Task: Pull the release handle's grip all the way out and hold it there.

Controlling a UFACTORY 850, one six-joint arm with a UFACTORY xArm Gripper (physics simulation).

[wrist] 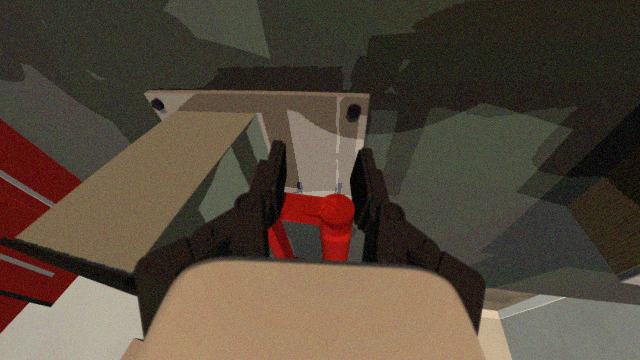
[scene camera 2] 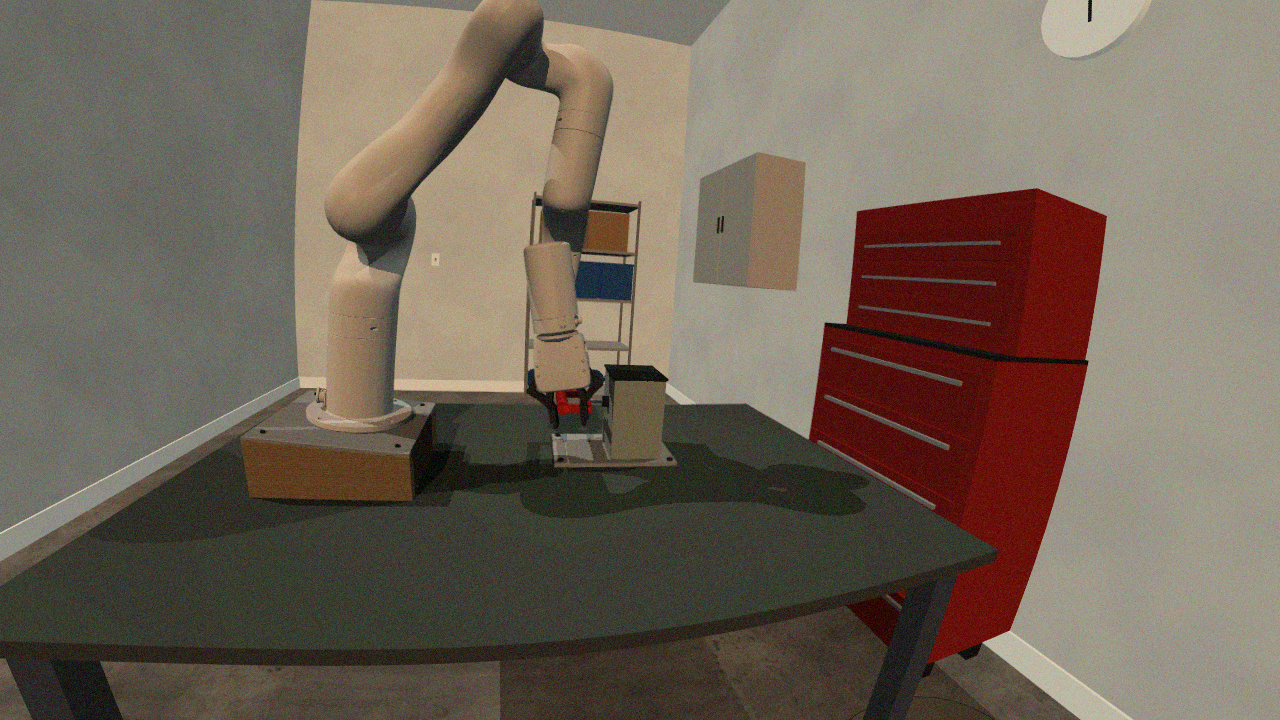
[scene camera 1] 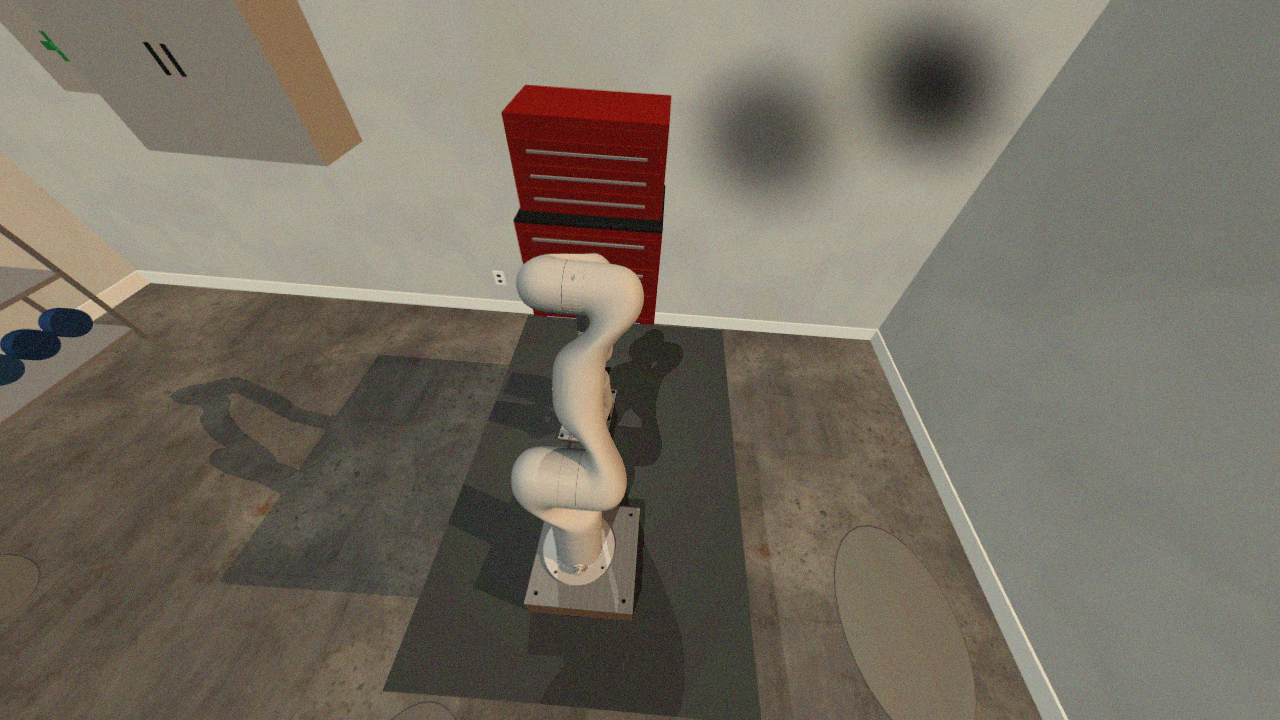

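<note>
The release handle's red grip (scene camera 2: 572, 405) (wrist: 335, 240) has a round end and red arms reaching toward a beige housing (scene camera 2: 637, 416) (wrist: 145, 185) with a black top. The housing stands upright on a pale base plate (scene camera 2: 572, 452) (wrist: 320, 135). My gripper (scene camera 2: 571, 421) (wrist: 320, 160) points down with its fingers partly open, one on each side of the grip bar. In the wrist view the bar is close to the right finger, and a gap shows toward the left finger, which covers part of the red arm. In scene camera 1 the arm hides the grip and the fingers.
The housing stands close beside the left finger in the wrist view. The dark table (scene camera 2: 501, 555) (scene camera 1: 689, 555) carries the arm's base block (scene camera 2: 331, 465) (scene camera 1: 581, 600). A red tool cabinet (scene camera 2: 948, 295) (scene camera 1: 595, 170) stands beyond the table, and a wall cabinet (scene camera 2: 774, 223) hangs behind.
</note>
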